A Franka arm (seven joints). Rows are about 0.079 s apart.
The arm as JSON. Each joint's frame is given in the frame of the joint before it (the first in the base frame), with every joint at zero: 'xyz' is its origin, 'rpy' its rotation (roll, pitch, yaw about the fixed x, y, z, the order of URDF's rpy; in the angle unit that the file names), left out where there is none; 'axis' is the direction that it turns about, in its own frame. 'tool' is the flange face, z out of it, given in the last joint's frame.
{
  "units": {
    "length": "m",
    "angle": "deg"
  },
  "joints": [
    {
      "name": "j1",
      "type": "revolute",
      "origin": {
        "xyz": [
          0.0,
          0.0,
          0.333
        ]
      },
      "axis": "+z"
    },
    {
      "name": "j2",
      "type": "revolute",
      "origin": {
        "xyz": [
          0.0,
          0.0,
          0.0
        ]
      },
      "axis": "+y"
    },
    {
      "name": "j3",
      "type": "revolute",
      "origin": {
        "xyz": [
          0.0,
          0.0,
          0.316
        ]
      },
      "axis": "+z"
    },
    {
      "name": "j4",
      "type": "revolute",
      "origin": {
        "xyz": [
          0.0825,
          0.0,
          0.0
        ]
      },
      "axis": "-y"
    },
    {
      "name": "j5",
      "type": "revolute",
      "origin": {
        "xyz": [
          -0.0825,
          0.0,
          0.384
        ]
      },
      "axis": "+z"
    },
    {
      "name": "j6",
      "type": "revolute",
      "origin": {
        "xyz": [
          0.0,
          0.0,
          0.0
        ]
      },
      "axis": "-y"
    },
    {
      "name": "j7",
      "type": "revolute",
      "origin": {
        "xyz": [
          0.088,
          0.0,
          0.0
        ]
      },
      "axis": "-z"
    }
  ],
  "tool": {
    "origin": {
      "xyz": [
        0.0,
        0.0,
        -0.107
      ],
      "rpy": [
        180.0,
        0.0,
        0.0
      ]
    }
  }
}
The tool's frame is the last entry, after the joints.
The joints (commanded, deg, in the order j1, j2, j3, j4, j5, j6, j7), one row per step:
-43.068, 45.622, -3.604, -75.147, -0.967, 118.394, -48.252
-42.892, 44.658, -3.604, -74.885, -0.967, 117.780, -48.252
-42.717, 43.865, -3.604, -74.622, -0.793, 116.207, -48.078
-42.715, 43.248, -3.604, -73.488, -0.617, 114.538, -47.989
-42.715, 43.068, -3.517, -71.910, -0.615, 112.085, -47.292
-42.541, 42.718, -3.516, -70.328, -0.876, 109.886, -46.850
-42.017, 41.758, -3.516, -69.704, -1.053, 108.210, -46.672
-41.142, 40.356, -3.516, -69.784, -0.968, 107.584, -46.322
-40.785, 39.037, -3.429, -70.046, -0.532, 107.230, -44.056
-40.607, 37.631, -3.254, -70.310, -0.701, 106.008, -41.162
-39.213, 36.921, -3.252, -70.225, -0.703, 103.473, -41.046
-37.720, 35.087, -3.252, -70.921, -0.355, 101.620, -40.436
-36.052, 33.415, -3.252, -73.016, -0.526, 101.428, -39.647
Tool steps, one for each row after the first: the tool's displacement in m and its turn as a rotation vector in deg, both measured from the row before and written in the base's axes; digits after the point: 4 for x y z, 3 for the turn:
0.0024, 0.0009, 0.0136, -0.410, -0.456, 0.151
0.0008, 0.0026, 0.0100, 0.477, 0.231, -0.161
0.0014, -0.0007, 0.0147, 0.056, -0.186, -0.209
0.0015, 0.0002, 0.0115, 0.488, 0.444, -0.694
0.0024, 0.0008, 0.0143, -0.006, 0.356, -0.212
0.0038, 0.0056, 0.0151, -0.041, 0.158, 0.344
0.0066, 0.0094, 0.0165, -0.412, -0.599, 0.457
0.0025, 0.0057, 0.0142, -0.247, -0.899, -2.012
-0.0006, 0.0054, 0.0140, -0.094, 0.024, -2.587
0.0079, 0.0166, 0.0061, 1.183, 1.266, 1.167
0.0068, 0.0192, 0.0148, 0.730, 0.273, 0.685
0.0067, 0.0203, 0.0034, 0.258, 0.547, 0.855

